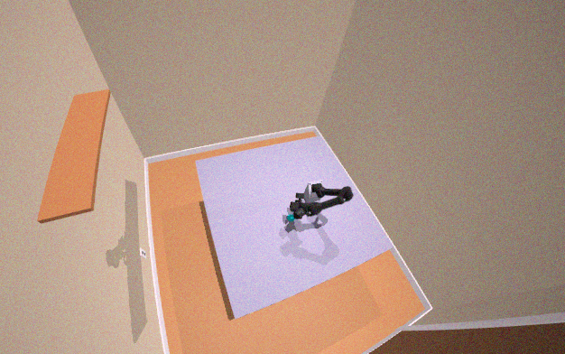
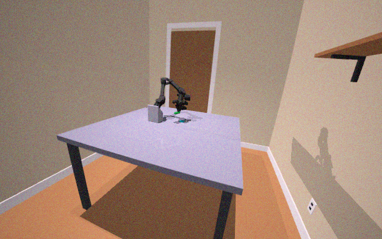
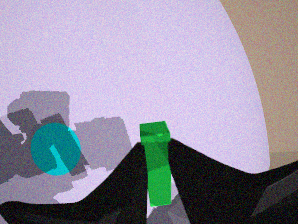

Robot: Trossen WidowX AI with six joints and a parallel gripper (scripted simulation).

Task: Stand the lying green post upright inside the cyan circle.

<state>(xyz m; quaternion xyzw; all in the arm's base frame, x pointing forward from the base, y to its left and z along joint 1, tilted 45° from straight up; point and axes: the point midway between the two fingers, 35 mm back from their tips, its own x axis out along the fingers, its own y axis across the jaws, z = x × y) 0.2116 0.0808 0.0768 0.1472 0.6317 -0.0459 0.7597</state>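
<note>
Now: gripper tip 1 cm short of the cyan circle, 6 cm to the right of it and 11 cm above it. Round my gripper tip: green post 2 cm behind, 1 cm below.
</note>
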